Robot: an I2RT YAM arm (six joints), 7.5 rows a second.
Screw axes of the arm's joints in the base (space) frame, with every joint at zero. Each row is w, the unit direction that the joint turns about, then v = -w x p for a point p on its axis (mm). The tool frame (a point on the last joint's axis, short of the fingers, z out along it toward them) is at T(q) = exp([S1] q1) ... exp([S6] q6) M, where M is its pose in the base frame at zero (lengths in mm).
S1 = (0, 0, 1, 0, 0, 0)
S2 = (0, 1, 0, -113.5, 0, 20)
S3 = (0, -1, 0, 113.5, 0, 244)
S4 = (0, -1, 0, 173.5, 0, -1)
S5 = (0, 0, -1, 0, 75, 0)
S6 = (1, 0, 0, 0, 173.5, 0)
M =
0 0 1 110.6
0 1 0 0
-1 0 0 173.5
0 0 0 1
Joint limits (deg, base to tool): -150..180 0..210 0..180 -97..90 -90..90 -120..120
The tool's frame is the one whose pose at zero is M.
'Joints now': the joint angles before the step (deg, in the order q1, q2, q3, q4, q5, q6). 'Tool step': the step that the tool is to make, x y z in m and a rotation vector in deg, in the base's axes. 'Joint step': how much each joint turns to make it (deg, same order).
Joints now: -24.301 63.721 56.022 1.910 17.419 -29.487
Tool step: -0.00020 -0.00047 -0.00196 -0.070 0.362 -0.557
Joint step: -0.043 0.003 -0.341 0.094 0.533 -0.167
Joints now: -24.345 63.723 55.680 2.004 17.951 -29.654
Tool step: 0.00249 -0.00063 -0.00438 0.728 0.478 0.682
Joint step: 0.005 0.536 -0.340 0.018 -0.725 0.406
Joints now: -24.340 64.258 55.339 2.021 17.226 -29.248
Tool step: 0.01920 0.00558 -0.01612 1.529 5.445 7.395
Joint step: 2.031 3.600 0.631 -2.214 -5.167 -1.679
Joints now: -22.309 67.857 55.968 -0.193 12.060 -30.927
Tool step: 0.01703 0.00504 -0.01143 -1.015 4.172 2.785
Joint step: 2.175 3.470 0.858 -0.369 -0.018 -2.588
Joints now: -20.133 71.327 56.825 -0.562 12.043 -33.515
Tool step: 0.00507 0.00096 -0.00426 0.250 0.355 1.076
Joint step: 0.434 1.056 -0.082 0.731 -0.649 -0.060
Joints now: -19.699 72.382 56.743 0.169 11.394 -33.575
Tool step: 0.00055 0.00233 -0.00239 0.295 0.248 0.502
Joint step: 0.447 -0.017 -0.402 0.017 -0.106 0.177
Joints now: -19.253 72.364 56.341 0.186 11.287 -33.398
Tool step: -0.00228 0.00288 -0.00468 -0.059 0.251 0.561
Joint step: 0.366 -0.663 -1.436 0.592 -0.150 -0.190
